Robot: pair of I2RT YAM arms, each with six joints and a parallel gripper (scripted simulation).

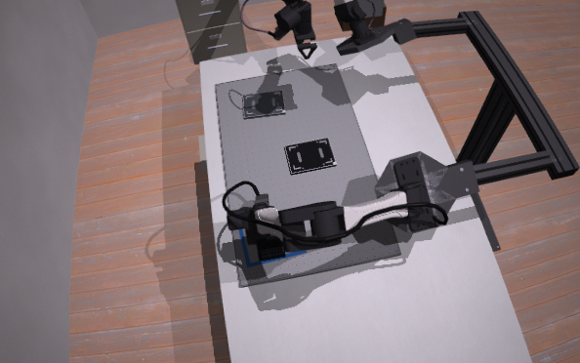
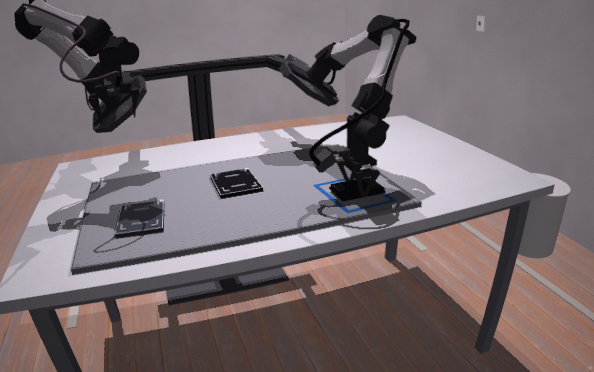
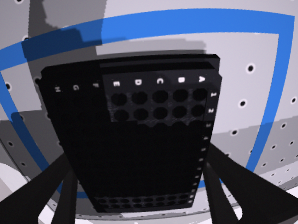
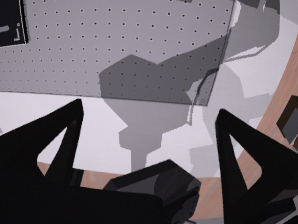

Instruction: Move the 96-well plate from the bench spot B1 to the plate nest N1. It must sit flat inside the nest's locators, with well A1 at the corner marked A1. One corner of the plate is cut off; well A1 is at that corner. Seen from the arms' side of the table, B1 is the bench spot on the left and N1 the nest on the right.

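The black 96-well plate is right at my left hand. From my left hand the other things lie so: nest N1 (30 mm behind, 570 mm to the right, 10 mm below).
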